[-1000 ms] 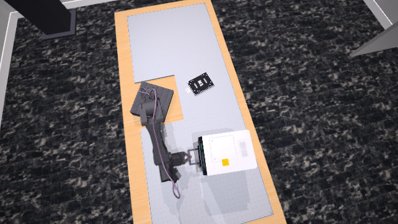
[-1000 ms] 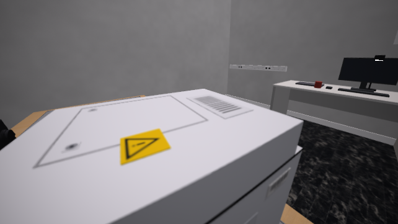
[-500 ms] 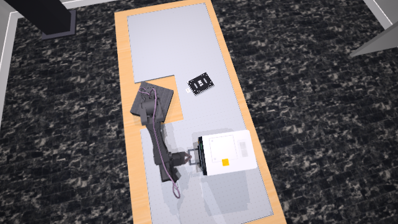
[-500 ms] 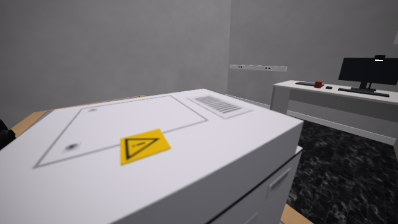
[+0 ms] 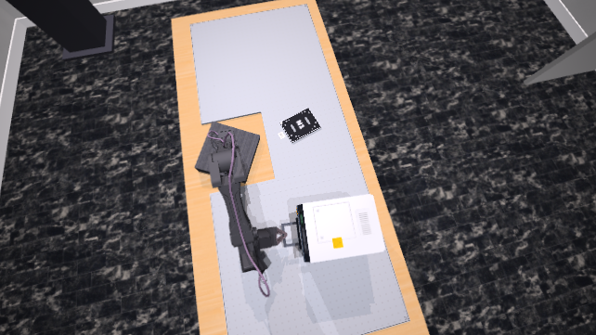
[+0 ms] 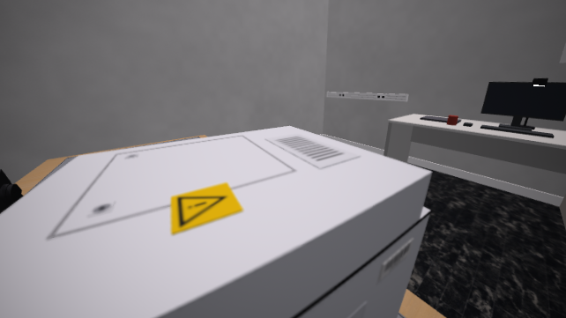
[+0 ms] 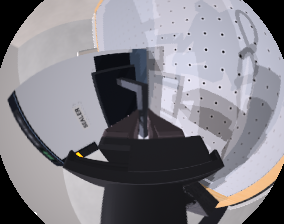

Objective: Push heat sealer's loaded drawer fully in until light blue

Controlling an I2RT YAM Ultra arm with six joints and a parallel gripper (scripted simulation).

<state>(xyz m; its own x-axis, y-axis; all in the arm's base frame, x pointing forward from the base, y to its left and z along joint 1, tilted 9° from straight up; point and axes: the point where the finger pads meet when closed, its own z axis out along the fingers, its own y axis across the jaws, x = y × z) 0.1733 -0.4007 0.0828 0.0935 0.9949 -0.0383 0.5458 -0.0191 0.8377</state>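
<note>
My hand is 120 mm short of the sealer drawer, 10 mm to the left of it and 10 mm above it.
</note>
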